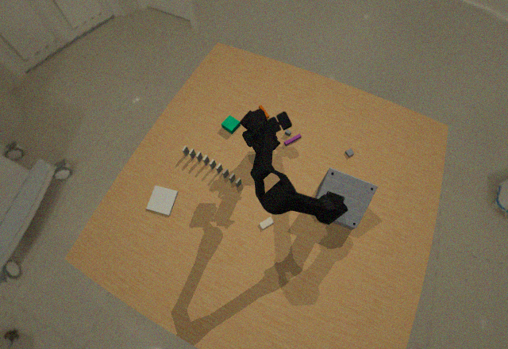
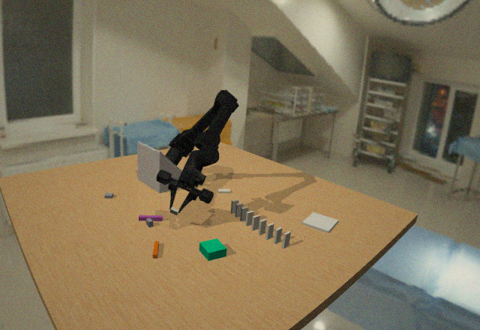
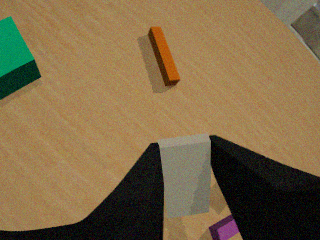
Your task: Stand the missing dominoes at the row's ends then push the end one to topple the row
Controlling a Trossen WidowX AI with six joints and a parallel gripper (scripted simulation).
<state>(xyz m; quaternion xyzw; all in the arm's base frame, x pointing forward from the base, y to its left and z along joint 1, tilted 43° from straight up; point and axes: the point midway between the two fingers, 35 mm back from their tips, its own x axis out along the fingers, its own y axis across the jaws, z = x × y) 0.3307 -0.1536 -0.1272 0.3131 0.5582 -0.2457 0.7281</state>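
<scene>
My gripper tip is 120 mm past the purple bar, 70 mm above it and 20 mm to the left of it. Also, from my gripper tip: orange bar (110 mm to the right, 70 mm below, 50 mm ahead); flat white tile (440 mm to the left, 280 mm ahead, 70 mm below); green block (160 mm ahead, 60 mm below, 20 mm to the left).
</scene>
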